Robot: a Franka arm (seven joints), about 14 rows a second.
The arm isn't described. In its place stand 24 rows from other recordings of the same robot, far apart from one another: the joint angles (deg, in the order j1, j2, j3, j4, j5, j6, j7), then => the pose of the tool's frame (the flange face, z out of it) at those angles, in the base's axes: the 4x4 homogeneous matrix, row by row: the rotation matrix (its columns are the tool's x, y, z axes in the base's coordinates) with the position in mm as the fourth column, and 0 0 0 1 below.
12.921, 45.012, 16.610, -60.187, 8.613, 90.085, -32.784 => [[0.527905 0.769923 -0.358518 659.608], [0.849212 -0.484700 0.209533 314.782], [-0.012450 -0.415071 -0.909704 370.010], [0 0 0 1]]
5.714, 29.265, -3.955, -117.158, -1.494, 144.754, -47.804 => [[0.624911 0.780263 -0.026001 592.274], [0.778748 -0.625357 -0.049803 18.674], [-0.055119 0.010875 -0.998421 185.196], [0 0 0 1]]
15.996, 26.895, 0.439, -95.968, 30.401, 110.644, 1.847 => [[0.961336 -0.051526 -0.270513 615.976], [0.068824 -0.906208 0.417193 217.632], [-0.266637 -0.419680 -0.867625 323.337], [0 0 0 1]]
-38.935, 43.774, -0.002, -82.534, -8.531, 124.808, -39.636 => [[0.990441 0.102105 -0.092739 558.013], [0.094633 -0.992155 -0.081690 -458.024], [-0.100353 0.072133 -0.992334 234.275], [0 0 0 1]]
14.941, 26.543, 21.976, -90.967, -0.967, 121.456, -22.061 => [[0.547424 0.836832 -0.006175 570.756], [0.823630 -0.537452 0.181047 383.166], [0.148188 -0.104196 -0.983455 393.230], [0 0 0 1]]
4.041, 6.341, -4.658, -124.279, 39.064, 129.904, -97.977 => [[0.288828 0.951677 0.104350 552.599], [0.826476 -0.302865 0.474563 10.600], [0.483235 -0.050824 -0.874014 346.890], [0 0 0 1]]
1.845, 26.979, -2.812, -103.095, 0.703, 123.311, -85.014 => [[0.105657 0.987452 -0.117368 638.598], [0.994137 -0.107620 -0.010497 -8.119], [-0.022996 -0.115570 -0.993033 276.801], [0 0 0 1]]
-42.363, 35.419, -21.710, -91.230, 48.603, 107.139, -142.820 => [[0.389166 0.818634 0.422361 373.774], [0.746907 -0.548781 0.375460 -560.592], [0.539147 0.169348 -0.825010 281.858], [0 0 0 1]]
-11.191, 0.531, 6.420, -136.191, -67.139, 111.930, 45.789 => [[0.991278 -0.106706 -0.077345 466.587], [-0.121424 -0.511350 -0.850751 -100.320], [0.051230 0.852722 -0.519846 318.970], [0 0 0 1]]
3.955, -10.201, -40.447, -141.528, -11.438, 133.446, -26.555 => [[0.999526 -0.027804 -0.013209 370.069], [-0.028148 -0.999248 -0.026657 -275.066], [-0.012458 0.027017 -0.999557 343.785], [0 0 0 1]]
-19.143, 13.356, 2.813, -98.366, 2.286, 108.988, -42.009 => [[0.907558 0.418752 -0.031382 598.398], [0.419914 -0.905555 0.060352 -174.494], [-0.003146 -0.067951 -0.997684 445.090], [0 0 0 1]]
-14.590, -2.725, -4.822, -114.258, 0.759, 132.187, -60.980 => [[0.721024 0.605404 0.337062 542.154], [0.667686 -0.737091 -0.104370 -191.498], [0.185259 0.300305 -0.935680 519.186], [0 0 0 1]]
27.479, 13.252, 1.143, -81.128, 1.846, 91.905, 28.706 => [[0.998454 -0.003982 -0.055436 547.871], [-0.003341 -0.999927 0.011652 301.217], [-0.055479 -0.011449 -0.998394 564.000], [0 0 0 1]]
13.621, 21.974, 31.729, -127.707, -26.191, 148.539, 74.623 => [[0.983581 -0.161521 0.080491 379.227], [-0.164220 -0.986024 0.028079 400.099], [0.074830 -0.040836 -0.996360 228.367], [0 0 0 1]]
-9.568, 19.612, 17.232, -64.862, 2.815, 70.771, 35.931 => [[0.851316 -0.467399 -0.238327 612.564], [-0.452904 -0.883998 0.115870 51.206], [-0.264838 0.009297 -0.964248 605.498], [0 0 0 1]]
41.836, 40.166, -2.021, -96.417, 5.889, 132.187, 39.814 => [[0.993839 -0.063856 -0.090589 512.167], [-0.064737 -0.997879 -0.006813 432.543], [-0.089962 0.012636 -0.995865 185.883], [0 0 0 1]]
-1.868, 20.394, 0.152, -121.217, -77.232, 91.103, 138.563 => [[0.033059 -0.981126 -0.190523 524.923], [-0.162315 0.182827 -0.969654 -118.480], [0.986185 0.062980 -0.153207 265.571], [0 0 0 1]]
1.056, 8.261, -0.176, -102.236, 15.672, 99.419, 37.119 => [[0.733147 -0.654881 -0.183376 582.163], [-0.605213 -0.751266 0.263279 33.643], [-0.310181 -0.082041 -0.947131 457.932], [0 0 0 1]]
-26.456, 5.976, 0.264, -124.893, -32.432, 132.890, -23.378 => [[0.936739 0.342008 -0.074505 491.761], [0.285923 -0.870428 -0.400754 -252.973], [-0.201912 0.354099 -0.913151 348.165], [0 0 0 1]]
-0.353, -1.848, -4.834, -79.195, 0.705, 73.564, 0.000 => [[0.994057 -0.087670 -0.064526 507.625], [-0.086519 -0.996041 0.020427 -45.494], [-0.066062 -0.014723 -0.997707 703.487], [0 0 0 1]]
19.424, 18.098, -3.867, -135.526, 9.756, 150.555, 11.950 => [[0.994385 -0.085976 -0.061698 486.063], [-0.083119 -0.995409 0.047465 129.699], [-0.065496 -0.042070 -0.996966 189.108], [0 0 0 1]]
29.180, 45.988, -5.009, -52.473, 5.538, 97.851, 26.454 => [[0.999393 -0.027402 -0.021534 681.752], [-0.026836 -0.999298 0.026158 343.604], [-0.022235 -0.025564 -0.999426 411.565], [0 0 0 1]]
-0.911, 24.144, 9.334, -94.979, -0.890, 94.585, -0.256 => [[0.899267 0.143843 -0.413072 610.574], [0.153538 -0.988094 -0.009825 79.516], [-0.409567 -0.054587 -0.910645 341.849], [0 0 0 1]]
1.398, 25.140, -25.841, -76.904, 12.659, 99.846, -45.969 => [[0.929885 0.367484 0.016391 648.430], [0.366982 -0.929830 0.027199 -210.538], [0.025236 -0.019277 -0.999496 496.551], [0 0 0 1]]
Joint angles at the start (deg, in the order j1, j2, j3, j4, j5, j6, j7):
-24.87 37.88 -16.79 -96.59 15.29 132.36 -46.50
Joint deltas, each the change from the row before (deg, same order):
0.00 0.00 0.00 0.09 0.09 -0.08 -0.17
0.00 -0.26 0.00 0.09 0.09 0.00 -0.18
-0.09 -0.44 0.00 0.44 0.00 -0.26 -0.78
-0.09 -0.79 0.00 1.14 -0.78 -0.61 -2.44
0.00 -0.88 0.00 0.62 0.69 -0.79 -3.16
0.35 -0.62 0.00 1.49 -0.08 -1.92 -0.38
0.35 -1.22 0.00 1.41 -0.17 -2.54 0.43
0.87 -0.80 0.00 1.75 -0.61 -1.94 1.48
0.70 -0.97 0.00 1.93 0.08 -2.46 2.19
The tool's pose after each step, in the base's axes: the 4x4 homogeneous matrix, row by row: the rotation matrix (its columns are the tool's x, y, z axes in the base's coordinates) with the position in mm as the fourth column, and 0 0 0 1 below. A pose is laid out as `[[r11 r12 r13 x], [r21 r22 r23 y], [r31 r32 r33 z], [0 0 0 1]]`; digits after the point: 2 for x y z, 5 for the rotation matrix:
[[0.99927 -0.03572 0.01383 524.04], [-0.03591 -0.99926 0.01354 -430.72], [0.01334 -0.01403 -0.99981 227.47], [0 0 0 1]]
[[0.99925 -0.03328 0.02003 524.94], [-0.03351 -0.99937 0.01145 -431.11], [0.01964 -0.01211 -0.99973 231.11], [0 0 0 1]]
[[0.99936 -0.01969 0.02993 526.83], [-0.01991 -0.99978 0.00693 -432.88], [0.02979 -0.00752 -0.99953 238.99], [0 0 0 1]]
[[0.99850 0.03378 0.04307 531.80], [0.03424 -0.99937 -0.00982 -436.05], [0.04271 0.01128 -0.99902 255.67], [0 0 0 1]]
[[0.99454 0.08333 0.06289 534.96], [0.08391 -0.99645 -0.00655 -436.52], [0.06212 0.01179 -0.99800 269.37], [0 0 0 1]]
[[0.99229 0.10262 0.06955 542.66], [0.10302 -0.99468 -0.00220 -433.75], [0.06896 0.00935 -0.99758 285.00], [0 0 0 1]]
[[0.99109 0.10928 0.07609 549.09], [0.10917 -0.99401 0.00563 -429.82], [0.07625 0.00273 -0.99709 306.30], [0 0 0 1]]
[[0.99035 0.11119 0.08275 560.35], [0.11146 -0.99377 0.00140 -421.89], [0.08239 0.00784 -0.99657 326.52], [0 0 0 1]]
[[0.99115 0.09272 0.09495 569.88], [0.09245 -0.99569 0.00724 -414.23], [0.09521 0.00160 -0.99546 349.65], [0 0 0 1]]

